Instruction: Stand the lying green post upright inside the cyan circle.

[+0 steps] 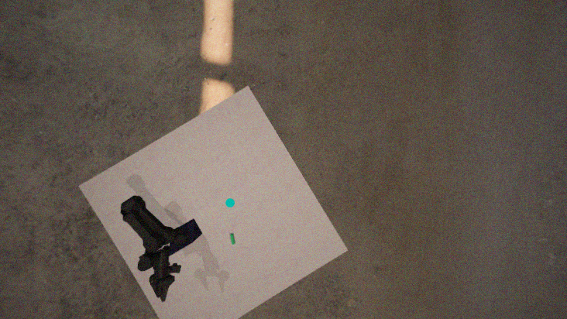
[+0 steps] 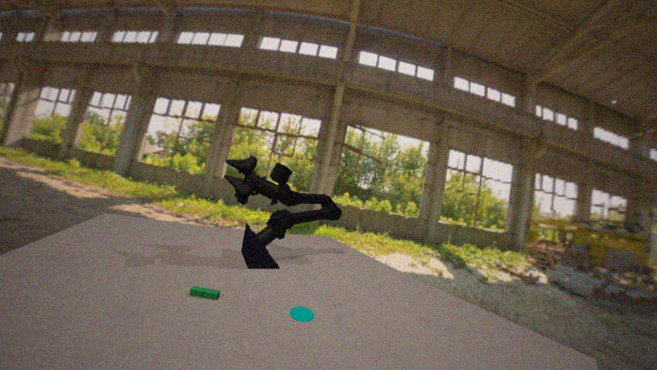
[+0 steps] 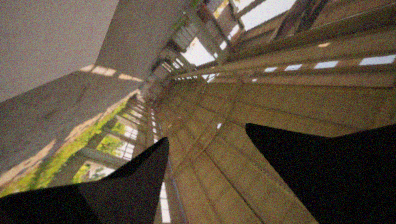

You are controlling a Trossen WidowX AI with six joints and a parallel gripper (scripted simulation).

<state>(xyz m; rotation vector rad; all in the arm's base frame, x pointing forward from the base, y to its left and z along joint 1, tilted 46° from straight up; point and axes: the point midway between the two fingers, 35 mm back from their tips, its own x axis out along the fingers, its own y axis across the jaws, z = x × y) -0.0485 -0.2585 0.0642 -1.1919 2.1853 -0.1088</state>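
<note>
Now: gripper tip 270 mm short of the green post, 20 mm to the left of it and 310 mm above it. From my gripper tip the other things lie so: cyan circle (380 mm ahead, 190 mm to the left, 320 mm below).
</note>
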